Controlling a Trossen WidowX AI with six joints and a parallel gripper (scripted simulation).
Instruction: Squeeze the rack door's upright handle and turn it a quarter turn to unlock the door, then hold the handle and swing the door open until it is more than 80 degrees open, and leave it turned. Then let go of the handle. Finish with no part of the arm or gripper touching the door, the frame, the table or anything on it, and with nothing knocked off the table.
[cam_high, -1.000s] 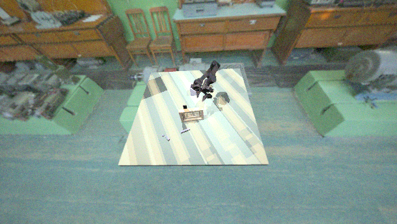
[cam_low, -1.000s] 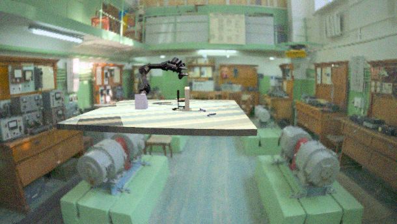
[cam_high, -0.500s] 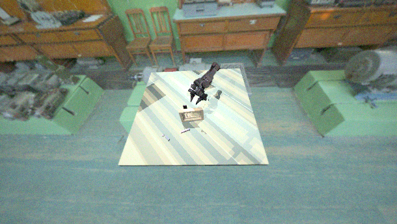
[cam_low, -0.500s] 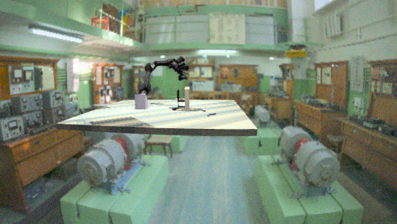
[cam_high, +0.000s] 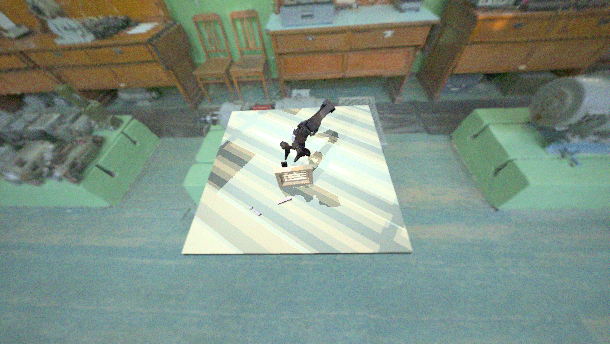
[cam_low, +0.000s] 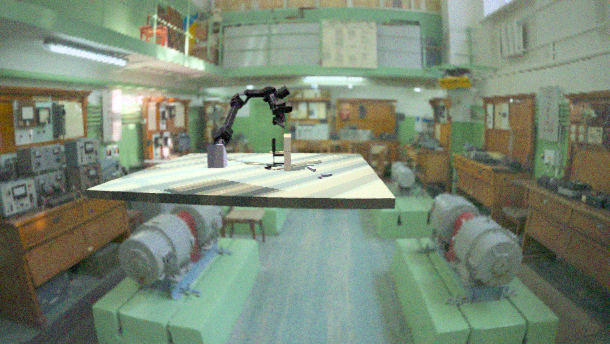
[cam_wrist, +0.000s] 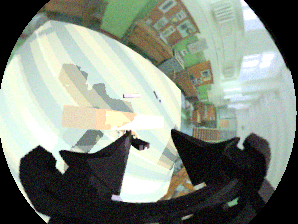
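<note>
Now: the black upright handle 50 mm behind my gripper tip, 60 mm to the right of it and 130 mm below it. Also, from my gripper tip: grey part (250 mm ahead, 200 mm to the right, 230 mm below).
</note>
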